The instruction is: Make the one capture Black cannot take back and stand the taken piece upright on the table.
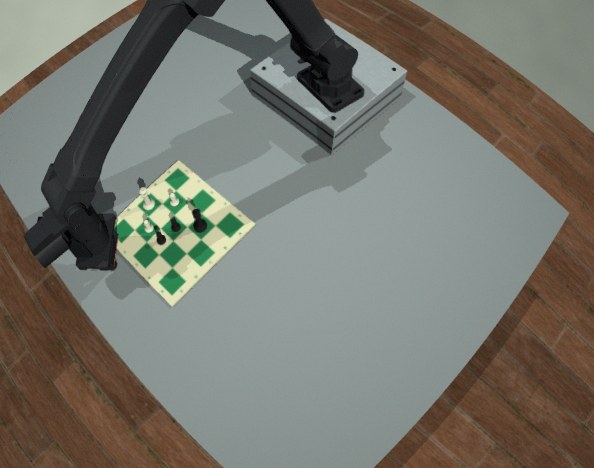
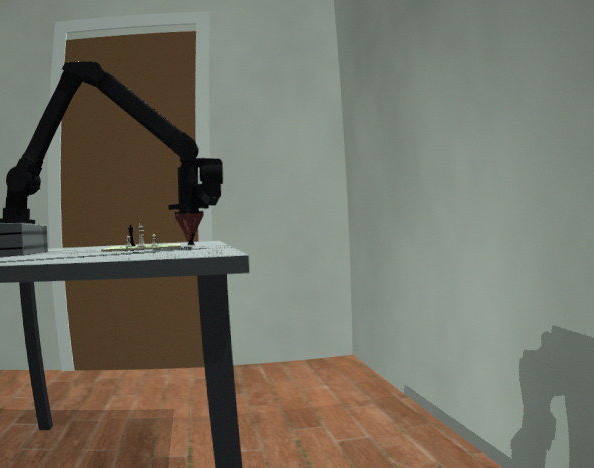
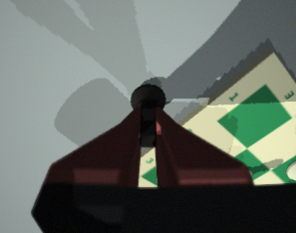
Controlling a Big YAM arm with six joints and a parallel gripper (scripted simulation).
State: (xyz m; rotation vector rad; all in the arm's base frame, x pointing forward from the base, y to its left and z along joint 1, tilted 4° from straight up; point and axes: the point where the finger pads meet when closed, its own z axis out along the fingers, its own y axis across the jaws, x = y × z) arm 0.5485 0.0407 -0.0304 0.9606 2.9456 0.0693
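The black piece is 1 cm below my hand. The rest, counted from my hand: tall white piece 12 cm behind, 7 cm to the right, 1 cm above; then green-and-cream chessboard 14 cm behind, 2 cm below, 1 cm to the left.
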